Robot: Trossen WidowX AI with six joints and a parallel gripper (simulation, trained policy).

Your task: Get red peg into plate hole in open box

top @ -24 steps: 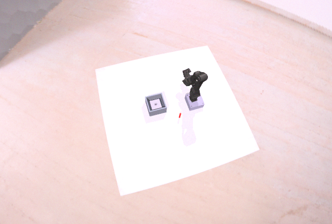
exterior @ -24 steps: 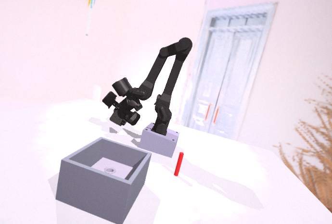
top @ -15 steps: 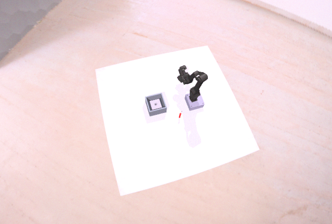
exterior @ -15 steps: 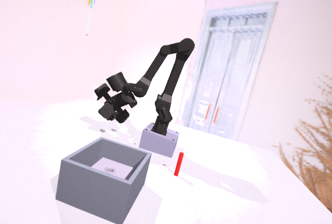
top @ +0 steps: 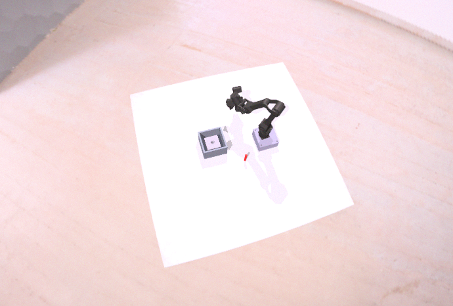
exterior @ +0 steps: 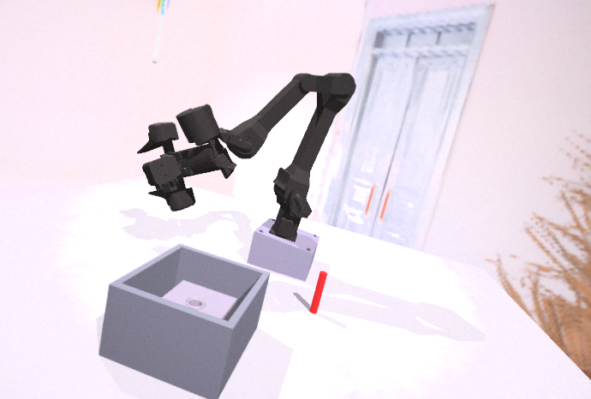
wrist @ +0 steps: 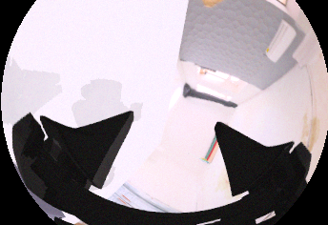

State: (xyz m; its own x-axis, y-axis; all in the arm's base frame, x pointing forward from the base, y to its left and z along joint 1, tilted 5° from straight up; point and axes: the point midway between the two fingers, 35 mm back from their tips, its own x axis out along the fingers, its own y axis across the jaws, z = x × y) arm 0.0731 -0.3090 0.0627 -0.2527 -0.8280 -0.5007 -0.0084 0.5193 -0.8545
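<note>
Now: the red peg 43 cm to the left of my gripper tip, 12 cm ahead of it and 11 cm below it. The rest, counted from my gripper tip: grey box: 28 cm ahead, 25 cm to the left, 12 cm below.
</note>
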